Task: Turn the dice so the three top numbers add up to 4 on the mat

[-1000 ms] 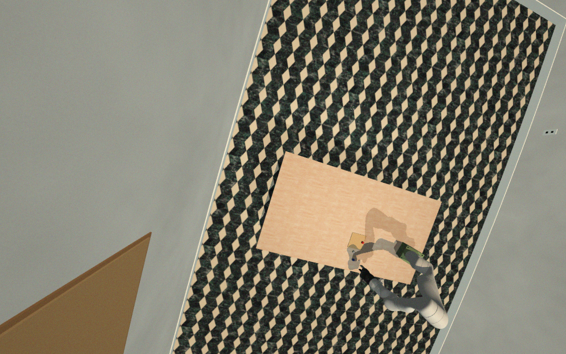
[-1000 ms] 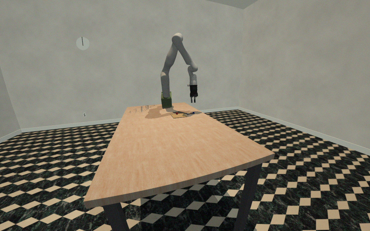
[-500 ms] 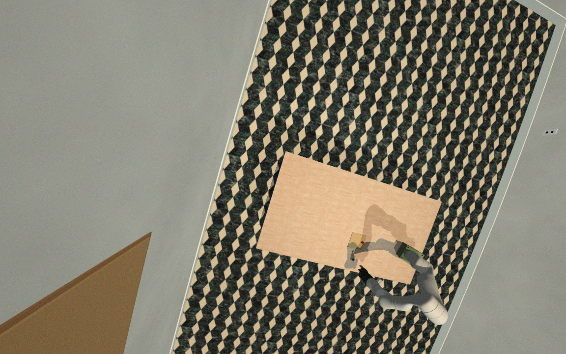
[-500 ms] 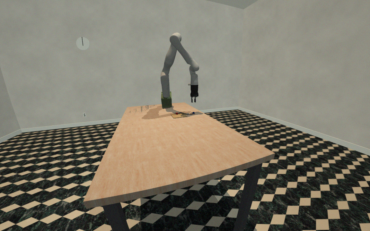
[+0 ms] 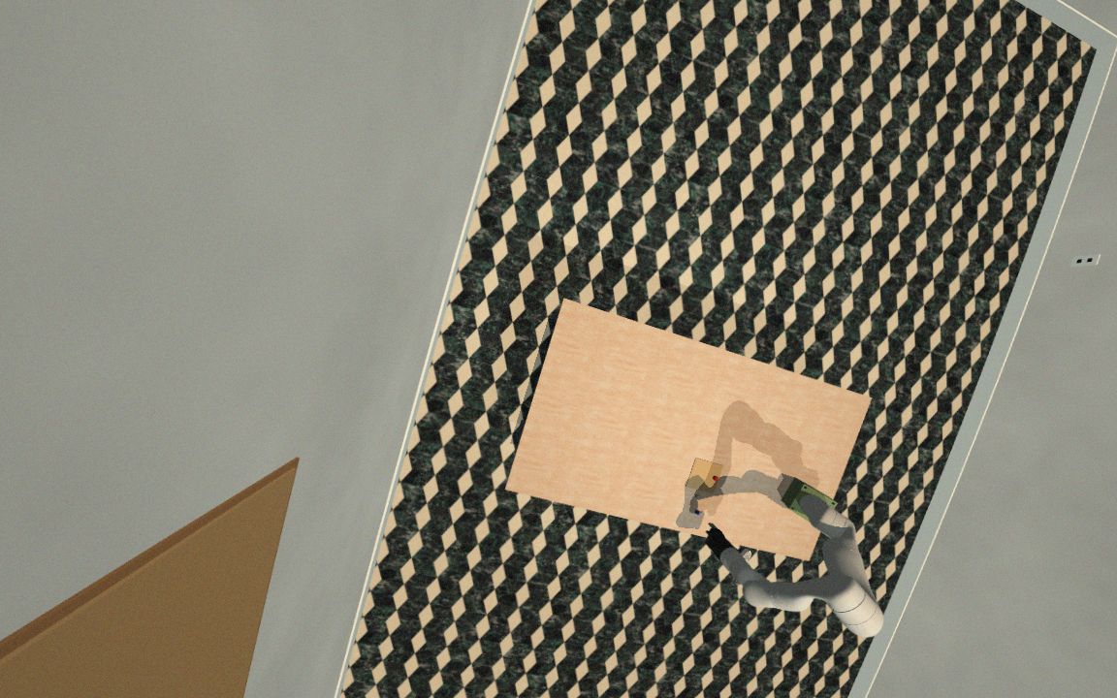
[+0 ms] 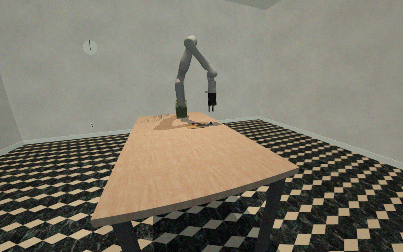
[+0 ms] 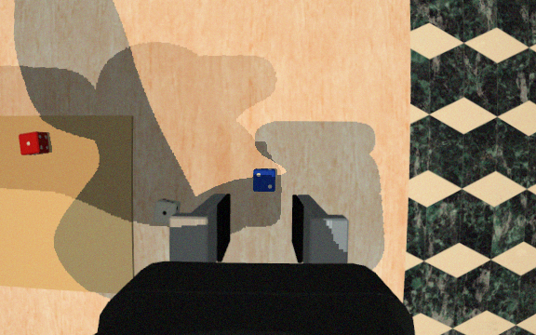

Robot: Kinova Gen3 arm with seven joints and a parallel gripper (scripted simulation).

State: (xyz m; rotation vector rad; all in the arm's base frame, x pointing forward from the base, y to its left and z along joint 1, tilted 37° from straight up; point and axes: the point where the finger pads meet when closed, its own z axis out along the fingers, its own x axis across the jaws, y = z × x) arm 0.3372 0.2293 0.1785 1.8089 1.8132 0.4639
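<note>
Right now my hand is 10 mm past the blue die and 130 mm above it. From my hand the other things lie so: tan mat (10 mm ahead, 170 mm to the right, 140 mm below); then red die (40 mm behind, 180 mm to the right, 130 mm below); then white die (10 mm ahead, 70 mm to the right, 130 mm below).
</note>
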